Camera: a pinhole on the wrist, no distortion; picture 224 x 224 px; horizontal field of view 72.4 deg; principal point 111.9 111.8 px. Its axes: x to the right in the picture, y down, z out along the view. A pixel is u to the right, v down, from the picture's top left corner.
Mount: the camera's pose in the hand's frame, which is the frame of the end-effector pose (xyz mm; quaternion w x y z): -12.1 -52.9 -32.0 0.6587 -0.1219 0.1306 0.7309
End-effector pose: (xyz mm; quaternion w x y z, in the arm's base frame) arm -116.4 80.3 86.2 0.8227 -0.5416 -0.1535 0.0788
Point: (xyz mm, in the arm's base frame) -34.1 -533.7 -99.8
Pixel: behind the camera
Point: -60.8 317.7 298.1
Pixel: 17 20
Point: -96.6 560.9 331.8
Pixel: 55 51
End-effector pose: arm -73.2 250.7 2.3 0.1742 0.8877 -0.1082 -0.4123
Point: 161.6 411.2 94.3
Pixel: behind the camera
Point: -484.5 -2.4 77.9
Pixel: 182 177
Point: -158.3 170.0 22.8
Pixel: 213 131
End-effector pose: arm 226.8 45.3 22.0 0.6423 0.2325 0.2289 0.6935
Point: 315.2 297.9 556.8
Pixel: 130 37
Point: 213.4 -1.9 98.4
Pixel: 216 142
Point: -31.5 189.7 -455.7
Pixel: behind the camera
